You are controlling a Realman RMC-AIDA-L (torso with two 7-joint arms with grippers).
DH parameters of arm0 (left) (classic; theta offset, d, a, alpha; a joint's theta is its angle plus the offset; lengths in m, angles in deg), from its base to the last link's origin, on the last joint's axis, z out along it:
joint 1: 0 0.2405 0 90
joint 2: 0 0 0 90
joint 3: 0 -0.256 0 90
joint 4: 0 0 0 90
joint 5: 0 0.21 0 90
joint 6: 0 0 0 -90
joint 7: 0 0.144 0 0
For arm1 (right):
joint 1: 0 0.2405 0 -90
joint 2: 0 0 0 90
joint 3: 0 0.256 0 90
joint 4: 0 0 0 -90
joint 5: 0 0.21 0 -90
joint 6: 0 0 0 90
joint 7: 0 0.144 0 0
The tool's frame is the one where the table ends.
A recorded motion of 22 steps. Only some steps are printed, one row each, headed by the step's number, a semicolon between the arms.
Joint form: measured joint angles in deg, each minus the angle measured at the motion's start. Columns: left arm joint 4, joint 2, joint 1, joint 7, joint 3, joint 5, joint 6; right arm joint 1, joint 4, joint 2, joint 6, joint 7, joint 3, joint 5.
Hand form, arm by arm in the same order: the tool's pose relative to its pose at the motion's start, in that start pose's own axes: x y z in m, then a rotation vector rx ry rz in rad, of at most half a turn. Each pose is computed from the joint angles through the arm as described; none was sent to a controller.
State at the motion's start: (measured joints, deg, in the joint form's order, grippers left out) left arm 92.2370 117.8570 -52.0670 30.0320 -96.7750 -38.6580 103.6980; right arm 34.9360 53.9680 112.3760 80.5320 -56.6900 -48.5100 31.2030
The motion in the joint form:
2: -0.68 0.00 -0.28 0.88 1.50 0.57 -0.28; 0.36 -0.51 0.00 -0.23 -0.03 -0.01 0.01
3: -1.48 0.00 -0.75 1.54 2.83 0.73 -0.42; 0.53 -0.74 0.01 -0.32 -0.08 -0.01 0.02
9: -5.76 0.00 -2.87 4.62 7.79 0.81 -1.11; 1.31 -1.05 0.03 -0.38 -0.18 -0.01 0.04
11: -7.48 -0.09 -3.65 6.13 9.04 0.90 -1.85; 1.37 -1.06 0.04 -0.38 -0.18 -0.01 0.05
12: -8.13 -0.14 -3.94 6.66 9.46 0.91 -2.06; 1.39 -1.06 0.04 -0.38 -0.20 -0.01 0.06
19: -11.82 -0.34 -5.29 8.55 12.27 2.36 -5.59; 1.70 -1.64 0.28 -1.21 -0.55 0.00 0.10
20: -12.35 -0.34 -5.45 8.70 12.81 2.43 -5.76; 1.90 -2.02 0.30 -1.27 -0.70 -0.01 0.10
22: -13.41 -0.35 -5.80 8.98 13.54 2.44 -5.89; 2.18 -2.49 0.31 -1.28 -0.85 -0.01 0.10
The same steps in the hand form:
2: -0.0007 -0.0063 -0.0021 0.0116 0.0091 -0.0100; -0.0017 0.0007 0.0014 -0.0029 -0.0005 -0.0016
3: -0.0006 -0.0112 -0.0041 0.0156 0.0173 -0.0182; -0.0025 0.0011 0.0020 -0.0046 -0.0007 -0.0029
9: -0.0002 -0.0291 -0.0084 0.0128 0.0451 -0.0428; -0.0080 0.0027 0.0026 -0.0082 -0.0053 -0.0138
11: 0.0005 -0.0353 -0.0086 0.0151 0.0537 -0.0395; -0.0085 0.0029 0.0026 -0.0086 -0.0058 -0.0146
12: 0.0006 -0.0375 -0.0086 0.0149 0.0555 -0.0382; -0.0087 0.0029 0.0026 -0.0087 -0.0061 -0.0152
19: 0.0014 -0.0560 -0.0087 0.0549 0.0870 -0.0656; -0.0106 0.0039 0.0055 -0.0080 -0.0121 -0.0203
20: 0.0009 -0.0580 -0.0087 0.0545 0.0901 -0.0731; -0.0111 0.0047 0.0067 -0.0119 -0.0106 -0.0228
22: 0.0001 -0.0606 -0.0081 0.0492 0.0912 -0.0831; -0.0119 0.0058 0.0080 -0.0175 -0.0086 -0.0255

